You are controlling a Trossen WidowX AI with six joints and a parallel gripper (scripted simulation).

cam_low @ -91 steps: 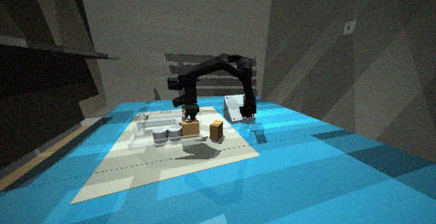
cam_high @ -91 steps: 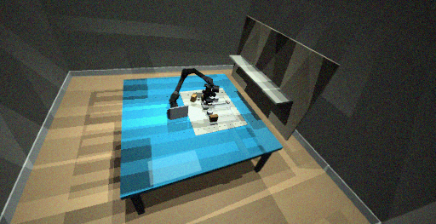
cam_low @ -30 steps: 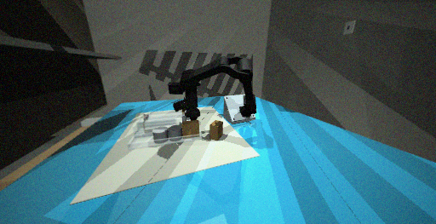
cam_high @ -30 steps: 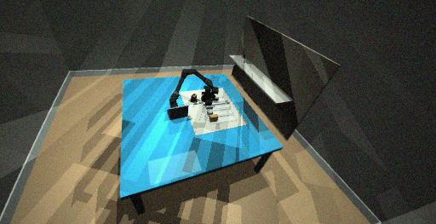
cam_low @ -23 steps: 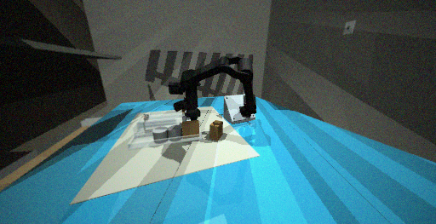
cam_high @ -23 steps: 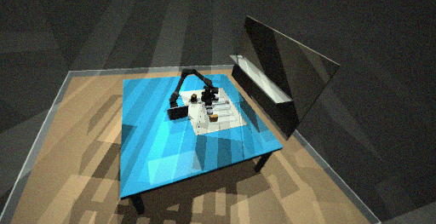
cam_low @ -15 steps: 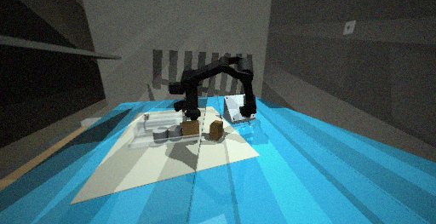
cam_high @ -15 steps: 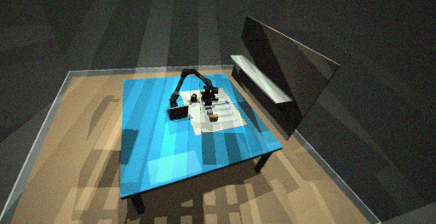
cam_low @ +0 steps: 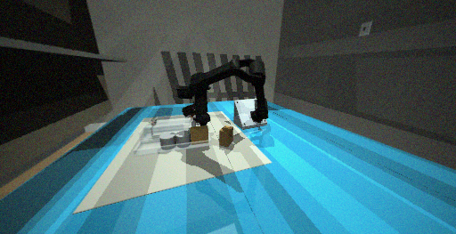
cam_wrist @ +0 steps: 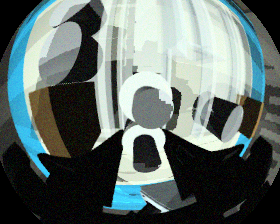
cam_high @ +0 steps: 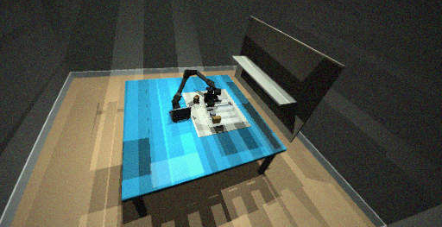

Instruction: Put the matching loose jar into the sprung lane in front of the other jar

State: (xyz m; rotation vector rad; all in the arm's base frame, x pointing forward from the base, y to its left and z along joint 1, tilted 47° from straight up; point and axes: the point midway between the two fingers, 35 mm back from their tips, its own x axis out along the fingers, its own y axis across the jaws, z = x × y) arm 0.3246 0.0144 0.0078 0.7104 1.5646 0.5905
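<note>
My gripper tip is now 70 mm short of the cream mat, 30 mm to the left of it and 30 mm above it. Round my gripper tip: pusher lane: 150 mm ahead, 40 mm to the right, 10 mm below.
</note>
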